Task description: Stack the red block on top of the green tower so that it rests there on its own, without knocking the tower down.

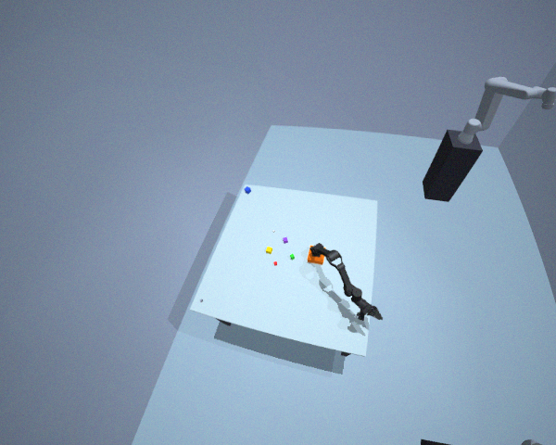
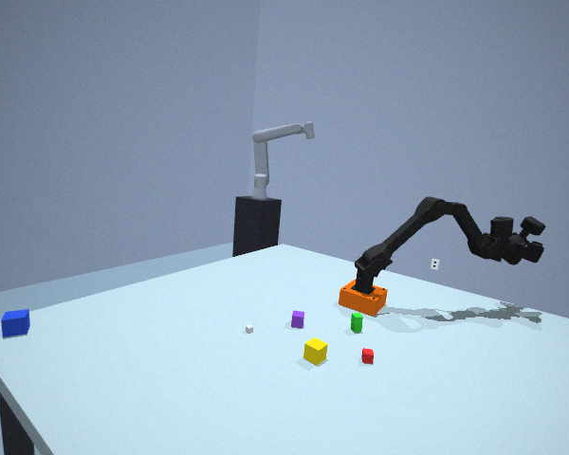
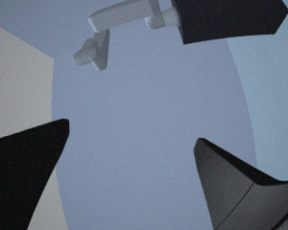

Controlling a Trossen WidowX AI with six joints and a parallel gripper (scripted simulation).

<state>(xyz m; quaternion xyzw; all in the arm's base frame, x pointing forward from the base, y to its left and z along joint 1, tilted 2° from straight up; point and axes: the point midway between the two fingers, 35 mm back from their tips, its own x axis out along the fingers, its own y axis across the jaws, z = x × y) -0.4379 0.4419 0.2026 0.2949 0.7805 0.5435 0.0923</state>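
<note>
Right now the red block is 76 cm ahead of my gripper tip, 34 cm to the right of it and 25 cm below it. From my gripper tip the other things lie so: purple block: 74 cm ahead, 55 cm to the right, 25 cm below; then yellow block: 84 cm ahead, 44 cm to the right, 25 cm below; then small white cube: 86 cm ahead, 63 cm to the right, 26 cm below.
</note>
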